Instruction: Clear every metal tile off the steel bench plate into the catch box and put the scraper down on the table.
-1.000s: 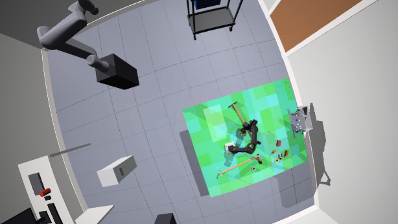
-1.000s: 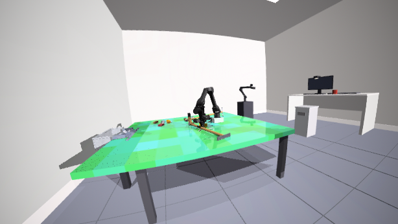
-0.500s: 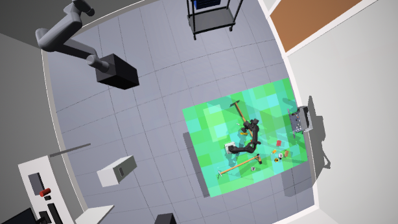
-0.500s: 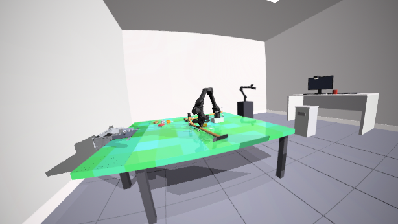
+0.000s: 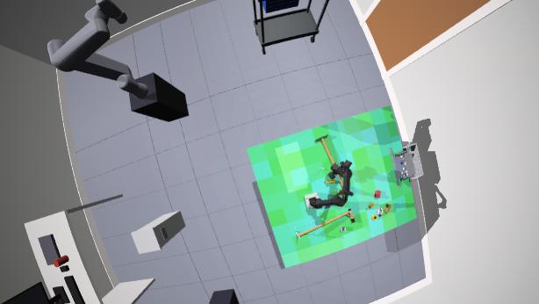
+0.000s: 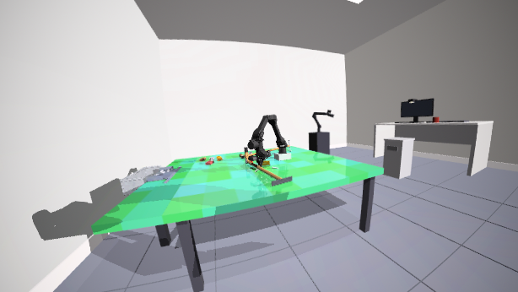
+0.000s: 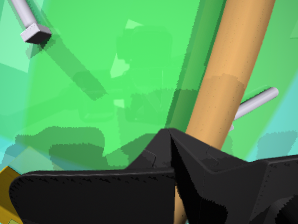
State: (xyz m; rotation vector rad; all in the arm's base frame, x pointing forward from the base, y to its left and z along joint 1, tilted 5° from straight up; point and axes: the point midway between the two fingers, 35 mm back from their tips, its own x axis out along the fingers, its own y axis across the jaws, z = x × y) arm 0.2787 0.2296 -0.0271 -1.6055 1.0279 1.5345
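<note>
Now: the long scraper 10 mm ahead of my gripper tip, 30 mm to the left of it and 50 mm above it. The rest, counted from my gripper tip: red block: 420 mm ahead, 380 mm to the right; red-handled tool: 30 mm ahead, 270 mm to the right, 10 mm below; yellow piece: 60 mm behind, 100 mm to the right, 10 mm above.
</note>
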